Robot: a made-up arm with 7 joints. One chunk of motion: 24 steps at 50 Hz.
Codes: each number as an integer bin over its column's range. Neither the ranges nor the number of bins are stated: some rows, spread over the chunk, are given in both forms.
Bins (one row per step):
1: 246 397 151 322 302 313 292
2: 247 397 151 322 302 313 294
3: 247 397 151 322 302 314 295
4: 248 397 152 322 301 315 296
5: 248 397 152 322 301 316 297
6: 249 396 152 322 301 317 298
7: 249 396 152 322 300 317 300
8: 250 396 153 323 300 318 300
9: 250 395 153 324 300 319 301
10: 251 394 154 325 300 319 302
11: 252 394 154 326 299 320 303
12: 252 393 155 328 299 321 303
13: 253 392 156 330 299 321 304
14: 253 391 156 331 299 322 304
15: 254 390 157 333 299 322 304
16: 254 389 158 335 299 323 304
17: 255 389 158 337 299 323 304
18: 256 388 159 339 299 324 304
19: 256 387 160 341 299 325 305
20: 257 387 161 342 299 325 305
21: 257 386 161 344 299 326 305
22: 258 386 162 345 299 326 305
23: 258 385 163 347 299 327 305
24: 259 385 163 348 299 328 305
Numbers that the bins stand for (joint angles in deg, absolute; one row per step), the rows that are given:
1: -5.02 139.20 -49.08 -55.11 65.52 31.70 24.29
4: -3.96 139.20 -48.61 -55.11 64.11 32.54 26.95
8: -2.91 138.85 -48.14 -54.82 62.70 33.80 29.61
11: -1.85 138.13 -47.68 -53.94 61.29 34.64 31.61
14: -1.32 137.06 -46.74 -52.46 61.29 35.48 32.27
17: -0.26 136.34 -45.80 -50.69 61.29 35.90 32.27
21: 0.79 135.27 -44.39 -48.63 61.29 37.17 32.94
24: 1.85 134.91 -43.45 -47.45 61.29 38.01 32.94
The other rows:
2: -4.49 139.20 -49.08 -55.11 65.52 31.70 25.62
3: -4.49 139.20 -49.08 -55.11 65.52 32.12 26.28
5: -3.96 139.20 -48.61 -55.11 64.11 32.96 27.61
6: -3.43 138.85 -48.61 -55.11 64.11 33.38 28.28
7: -3.43 138.85 -48.61 -55.11 62.70 33.38 29.61
9: -2.91 138.49 -48.14 -54.52 62.70 34.22 30.28
10: -2.38 138.13 -47.68 -54.23 62.70 34.22 30.94
12: -1.85 137.77 -47.21 -53.35 61.29 35.06 31.61
13: -1.32 137.41 -46.74 -52.76 61.29 35.06 32.27
15: -0.79 136.70 -46.27 -51.87 61.29 35.48 32.27
16: -0.79 136.34 -45.80 -51.28 61.29 35.90 32.27
18: 0.26 135.98 -45.33 -50.10 61.29 36.32 32.27
19: 0.26 135.62 -44.86 -49.52 61.29 36.74 32.94
20: 0.79 135.62 -44.39 -49.22 61.29 36.74 32.94
22: 1.32 135.27 -43.92 -48.34 61.29 37.17 32.94
23: 1.32 134.91 -43.45 -47.75 61.29 37.59 32.94

